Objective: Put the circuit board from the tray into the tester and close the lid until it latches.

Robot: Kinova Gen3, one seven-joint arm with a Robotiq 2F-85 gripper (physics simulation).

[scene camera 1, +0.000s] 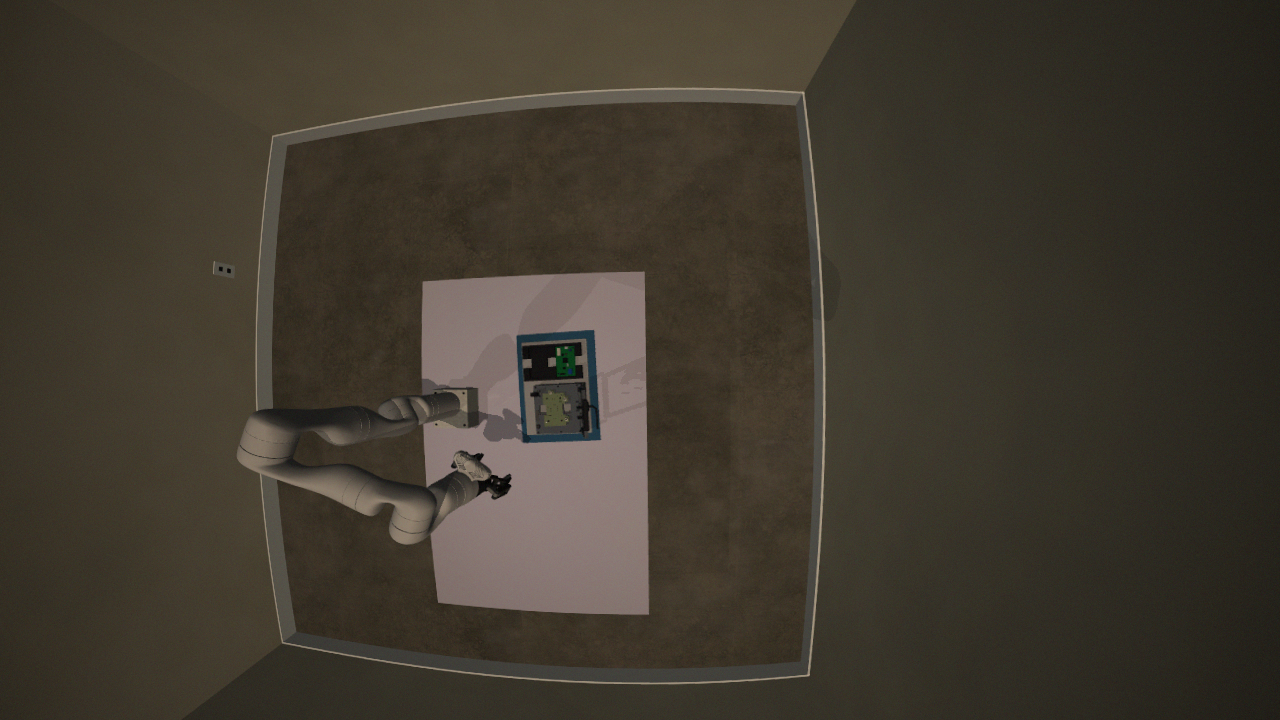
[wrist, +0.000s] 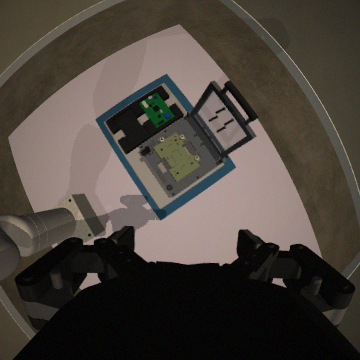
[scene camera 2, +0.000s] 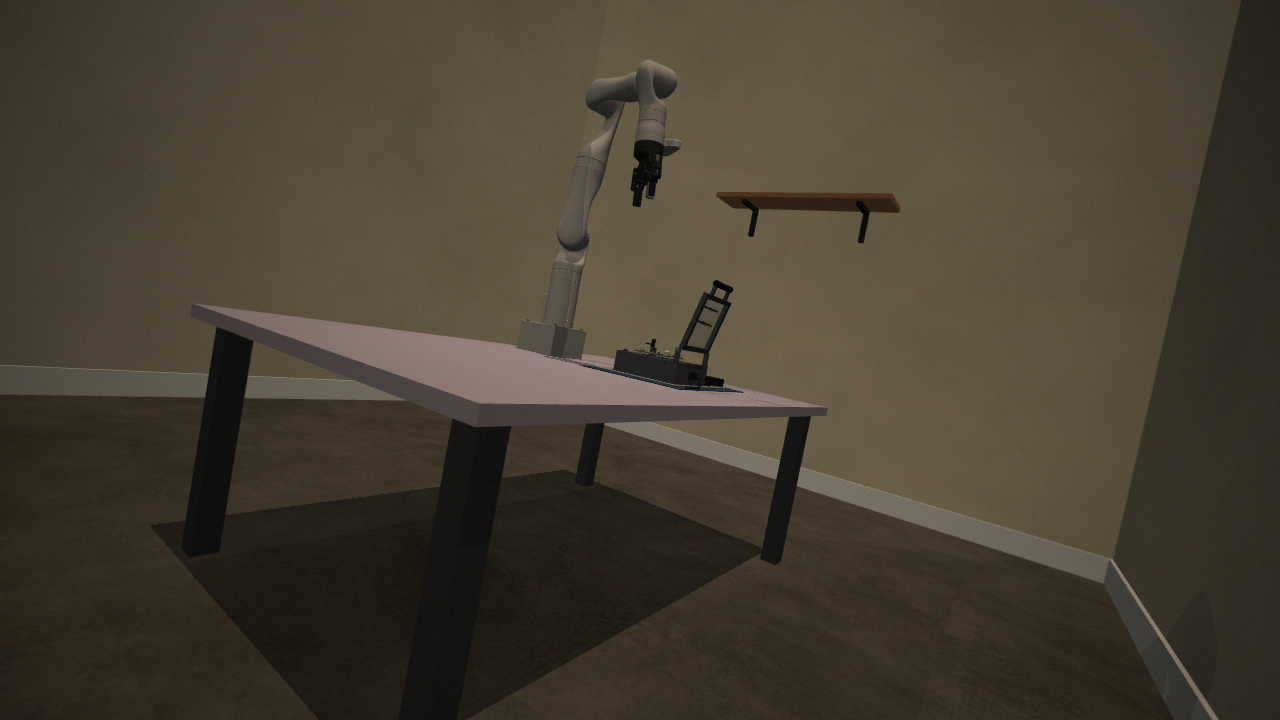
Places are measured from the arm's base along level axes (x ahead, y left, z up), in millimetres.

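Pixels of known places: gripper, fingertip midpoint: (scene camera 1: pixel 495 466) (wrist: pixel 185 240) (scene camera 2: pixel 643 202); arm's base at its link origin: (scene camera 1: pixel 449 404) (wrist: pixel 63 222) (scene camera 2: pixel 557 326).
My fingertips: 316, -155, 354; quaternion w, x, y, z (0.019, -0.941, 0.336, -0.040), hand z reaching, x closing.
For each thing: its top centre in the pictures, then the offset to it from my fingertips, as dx, dy, dz. "spot": a spot on its surface instead. Level surfaces: height alone.
- green circuit board at its top centre: (wrist: pixel 156 108) (scene camera 1: pixel 565 361) +126, +266, -415
- black tray at a spot on its surface: (wrist: pixel 131 121) (scene camera 1: pixel 542 359) spot: +38, +283, -424
- yellow-green bed plate at its top centre: (scene camera 2: pixel 662 349) (wrist: pixel 177 152) (scene camera 1: pixel 555 408) +83, +104, -361
- blue-edged mat at its surface level: dz -440
- pale table at its surface level: dz -442
The green circuit board (scene camera 1: pixel 566 360) (wrist: pixel 158 109) lies at one end of the black tray (scene camera 1: pixel 539 354) (wrist: pixel 131 121). The grey tester (scene camera 1: pixel 541 426) (scene camera 2: pixel 646 365) (wrist: pixel 206 164) is beside the tray, with a yellow-green bed plate (scene camera 1: pixel 555 408) (wrist: pixel 177 157) showing. Its framed lid (scene camera 2: pixel 695 321) (wrist: pixel 239 145) stands open, tilted back, with a black handle bar (scene camera 2: pixel 723 286) (wrist: pixel 241 101) at its free edge. My gripper (scene camera 1: pixel 503 488) (scene camera 2: pixel 643 198) (wrist: pixel 185 240) is open and empty, high above the table and off to the side of the tester. The board is hidden in scene camera 2.
Tray and tester sit on a blue-edged mat (scene camera 1: pixel 563 439) (wrist: pixel 197 191) on the pale table (scene camera 1: pixel 546 537) (scene camera 2: pixel 402 358). The arm's base (scene camera 1: pixel 467 407) (scene camera 2: pixel 537 336) (wrist: pixel 89 210) stands near one table edge. A wooden shelf (scene camera 2: pixel 805 202) hangs on the wall behind.
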